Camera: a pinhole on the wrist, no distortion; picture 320 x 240 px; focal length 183.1 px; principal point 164.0 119.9 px. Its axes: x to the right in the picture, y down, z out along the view. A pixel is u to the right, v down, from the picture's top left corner.
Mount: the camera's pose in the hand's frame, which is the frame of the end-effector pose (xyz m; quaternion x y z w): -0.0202 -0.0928 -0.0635 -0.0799 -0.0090 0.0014 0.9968
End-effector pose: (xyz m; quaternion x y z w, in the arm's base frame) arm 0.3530 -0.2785 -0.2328 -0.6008 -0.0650 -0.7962 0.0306
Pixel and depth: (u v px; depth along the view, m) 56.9 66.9 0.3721
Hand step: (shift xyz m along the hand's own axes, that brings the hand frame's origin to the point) -0.2444 -0.1408 0.3171
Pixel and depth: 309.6 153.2 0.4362
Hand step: 0.3186 0.0564 0.3606
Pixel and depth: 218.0 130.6 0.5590
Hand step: 0.1344 0.0292 0.4860
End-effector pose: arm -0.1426 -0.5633 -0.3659 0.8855 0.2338 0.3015 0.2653
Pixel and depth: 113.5 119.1 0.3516
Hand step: -0.1235 -0.0387 0.2821
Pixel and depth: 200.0 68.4 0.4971
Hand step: 0.0687 -0.1513 0.4512
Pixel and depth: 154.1 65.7 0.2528
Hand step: -0.0384 -0.1265 0.1977
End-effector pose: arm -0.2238 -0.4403 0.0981 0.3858 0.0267 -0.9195 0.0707
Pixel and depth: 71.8 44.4 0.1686
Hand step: -0.1081 -0.1349 0.1125
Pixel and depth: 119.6 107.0 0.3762
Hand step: -0.1182 -0.0594 0.3104
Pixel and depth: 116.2 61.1 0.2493
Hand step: -0.0897 -0.1324 0.1942
